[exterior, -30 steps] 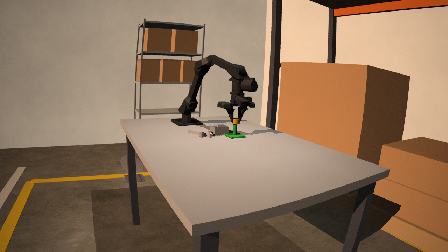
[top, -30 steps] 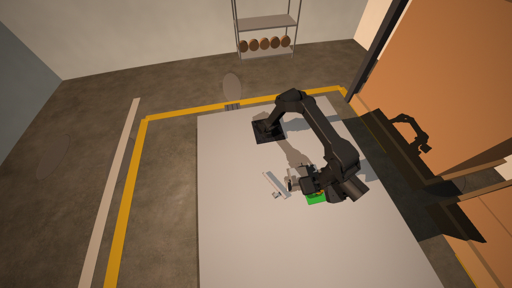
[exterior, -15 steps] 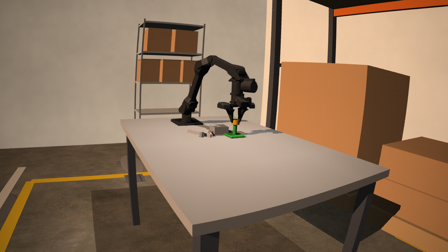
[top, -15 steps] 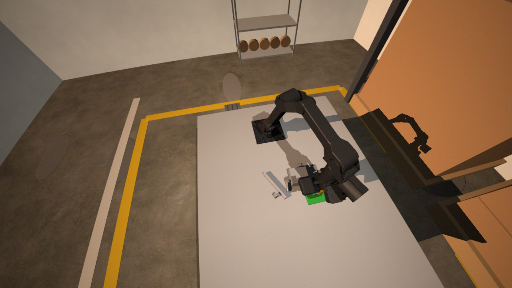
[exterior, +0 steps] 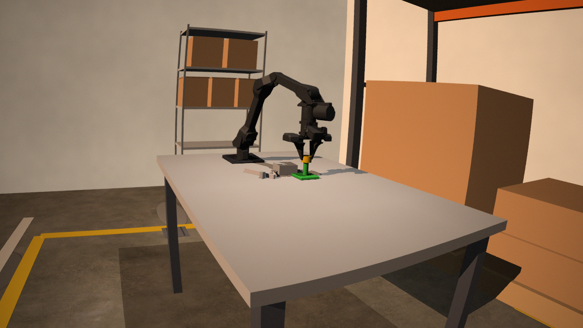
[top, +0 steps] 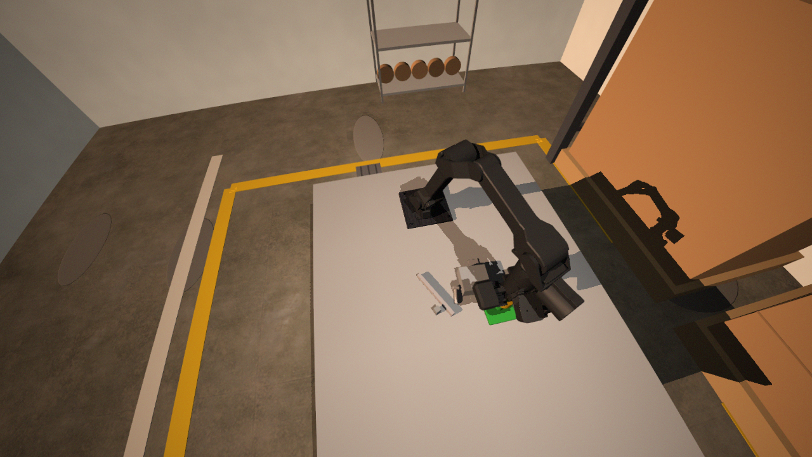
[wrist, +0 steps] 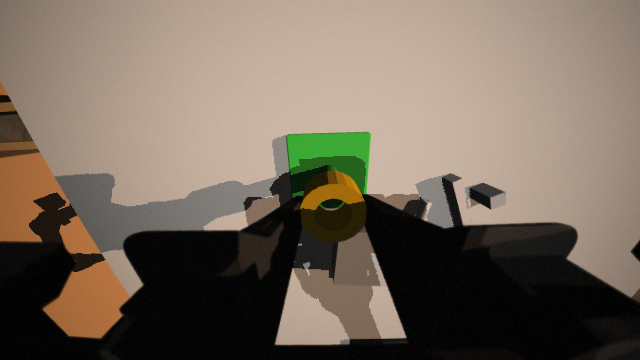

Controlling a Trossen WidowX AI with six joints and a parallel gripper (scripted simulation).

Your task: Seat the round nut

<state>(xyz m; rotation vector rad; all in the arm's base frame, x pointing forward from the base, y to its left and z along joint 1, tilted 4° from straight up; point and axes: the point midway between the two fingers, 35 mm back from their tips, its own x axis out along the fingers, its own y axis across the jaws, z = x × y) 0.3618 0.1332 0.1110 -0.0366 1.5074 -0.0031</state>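
Right now the grey block is 9 cm below my hand, 9 cm behind it and 5 cm to the right of it. Also, from my hand: bolt: 10 cm to the right, 10 cm below, 7 cm behind.
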